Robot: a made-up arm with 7 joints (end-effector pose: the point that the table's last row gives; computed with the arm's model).
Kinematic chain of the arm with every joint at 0, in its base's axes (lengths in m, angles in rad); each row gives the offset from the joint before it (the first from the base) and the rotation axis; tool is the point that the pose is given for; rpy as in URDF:
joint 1: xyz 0 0 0.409 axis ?
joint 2: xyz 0 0 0 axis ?
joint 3: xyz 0 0 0.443 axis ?
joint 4: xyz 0.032 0 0 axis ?
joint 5: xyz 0.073 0 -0.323 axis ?
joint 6: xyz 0 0 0 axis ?
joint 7: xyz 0.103 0 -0.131 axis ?
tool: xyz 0 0 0 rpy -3.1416 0 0
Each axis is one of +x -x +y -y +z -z.
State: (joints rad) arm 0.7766 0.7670 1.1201 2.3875 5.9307 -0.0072 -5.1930
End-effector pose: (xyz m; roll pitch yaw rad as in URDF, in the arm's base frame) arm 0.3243 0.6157 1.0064 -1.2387 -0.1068 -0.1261
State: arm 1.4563 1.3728 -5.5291 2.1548 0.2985 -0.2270 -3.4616
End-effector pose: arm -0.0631 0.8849 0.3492 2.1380 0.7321 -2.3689
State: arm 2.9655 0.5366 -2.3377 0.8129 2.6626 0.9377 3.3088
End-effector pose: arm 0.2217 0.3120 0.7302 1.1325 -0.8275 3.0208
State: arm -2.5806 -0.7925 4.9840 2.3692 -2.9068 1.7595 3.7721
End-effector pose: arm 0.4413 0.4651 1.0333 -1.2953 1.3438 -1.5525
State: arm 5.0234 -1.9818 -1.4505 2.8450 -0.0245 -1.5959 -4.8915
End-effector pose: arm -0.1057 0.6453 0.1179 -1.9273 0.9925 -1.3473
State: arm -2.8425 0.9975 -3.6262 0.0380 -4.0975 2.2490 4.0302
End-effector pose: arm 0.0212 0.0286 0.6905 0.3274 -0.2634 -1.7382
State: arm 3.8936 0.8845 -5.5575 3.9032 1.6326 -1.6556 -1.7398
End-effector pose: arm -0.4269 -0.1296 0.7871 -2.1949 -0.0872 1.4048
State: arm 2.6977 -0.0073 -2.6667 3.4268 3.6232 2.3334 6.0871
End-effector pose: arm -0.2585 -0.0871 1.0861 -3.1182 -0.5702 -2.4917
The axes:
joint 1: +z
joint 2: +y
joint 3: +z
joint 4: -y
joint 5: -z
joint 6: +y
joint 7: -z

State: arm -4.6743 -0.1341 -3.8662 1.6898 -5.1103 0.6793 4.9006
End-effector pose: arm -0.3187 -0.4685 0.9254 2.5129 -1.2178 -0.9752
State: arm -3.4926 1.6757 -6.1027 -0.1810 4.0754 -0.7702 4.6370
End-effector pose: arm -0.1499 -0.0737 0.4752 0.4800 -0.6777 1.4180
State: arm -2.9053 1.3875 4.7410 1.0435 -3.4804 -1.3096 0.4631
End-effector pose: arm -0.2842 0.1576 0.4988 -1.4081 0.2951 -1.5177
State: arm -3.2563 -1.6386 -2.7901 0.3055 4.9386 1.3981 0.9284
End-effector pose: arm 0.0117 -0.0303 0.1708 -1.9406 1.0960 2.4469
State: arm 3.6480 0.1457 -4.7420 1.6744 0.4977 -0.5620 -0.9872
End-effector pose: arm 0.0240 -0.4266 1.0811 0.3570 -0.9990 1.2351
